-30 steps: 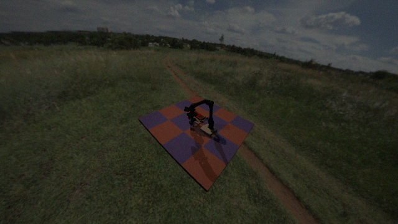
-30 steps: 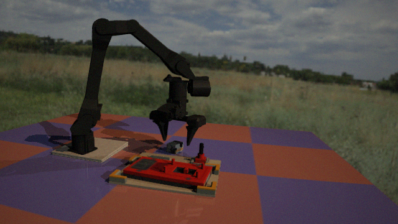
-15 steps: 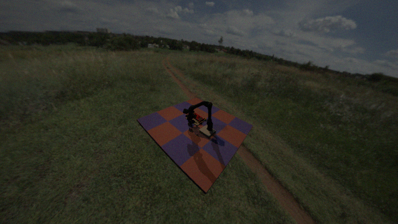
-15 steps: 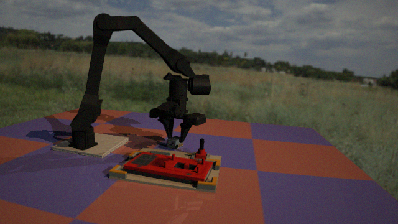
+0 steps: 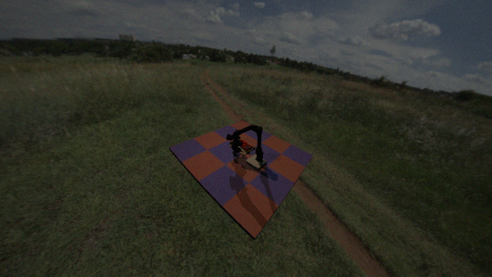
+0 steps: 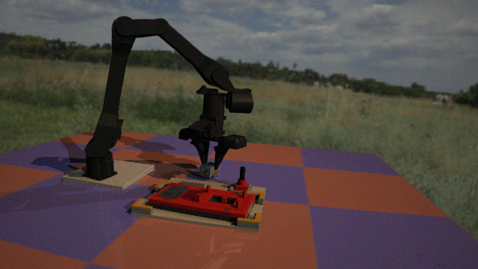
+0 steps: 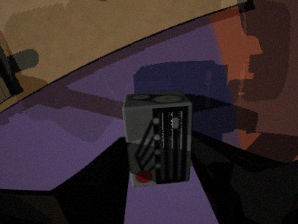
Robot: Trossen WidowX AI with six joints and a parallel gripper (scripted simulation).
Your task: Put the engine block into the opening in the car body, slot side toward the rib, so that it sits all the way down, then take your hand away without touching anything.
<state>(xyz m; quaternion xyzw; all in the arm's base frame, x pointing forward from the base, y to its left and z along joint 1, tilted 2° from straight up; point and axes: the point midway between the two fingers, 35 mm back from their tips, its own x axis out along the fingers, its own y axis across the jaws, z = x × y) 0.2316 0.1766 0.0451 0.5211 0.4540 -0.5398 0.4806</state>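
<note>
Now: the tan fixture plate 17 cm to the right of my gripper tip, 8 cm ahead of it and 1 cm below it. The rest, counted from my gripper tip: engine block 1 cm below; then black lever post 12 cm ahead, 6 cm to the right, 1 cm above.
</note>
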